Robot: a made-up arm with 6 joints.
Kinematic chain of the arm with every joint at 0, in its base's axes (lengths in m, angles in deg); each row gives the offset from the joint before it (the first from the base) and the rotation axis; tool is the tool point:
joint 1: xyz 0 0 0.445 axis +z
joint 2: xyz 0 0 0 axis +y
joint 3: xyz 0 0 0.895 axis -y
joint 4: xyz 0 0 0 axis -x
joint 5: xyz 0.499 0 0 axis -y
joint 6: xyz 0 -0.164 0 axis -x
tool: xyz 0 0 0
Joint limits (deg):
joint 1: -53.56..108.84
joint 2: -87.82..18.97
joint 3: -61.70..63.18
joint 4: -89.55..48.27
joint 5: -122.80..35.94
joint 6: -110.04..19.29
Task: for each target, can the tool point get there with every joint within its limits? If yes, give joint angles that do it. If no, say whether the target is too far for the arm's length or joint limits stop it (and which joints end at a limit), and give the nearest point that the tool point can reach.
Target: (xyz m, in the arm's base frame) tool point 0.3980 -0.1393 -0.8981
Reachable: no: joint limits stop it (at a limit: joint 1, joint 2, joint 3) | nearest point 0.1545 -0.3443 0.5549 | short by 1.487 m
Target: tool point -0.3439 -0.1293 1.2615
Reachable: yes | joints -4.18 -55.04 -11.39 -20.08 19.69 -76.24
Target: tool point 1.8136 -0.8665 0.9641
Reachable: no: too far | nearest point 0.7281 -0.3479 1.1932 | short by 1.225 m
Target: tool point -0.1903 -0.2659 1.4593
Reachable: yes | joints 36.43 -46.05 18.18 -52.02 -42.87 -42.19
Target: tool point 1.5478 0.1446 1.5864
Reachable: no: too far | nearest point 0.7990 0.0746 1.4108 | short by 0.772 m
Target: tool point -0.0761 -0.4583 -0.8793
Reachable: no: joint limits stop it (at a limit: joint 2, joint 3, joint 4) | nearest point -0.0613 -0.3691 0.5515 | short by 1.434 m
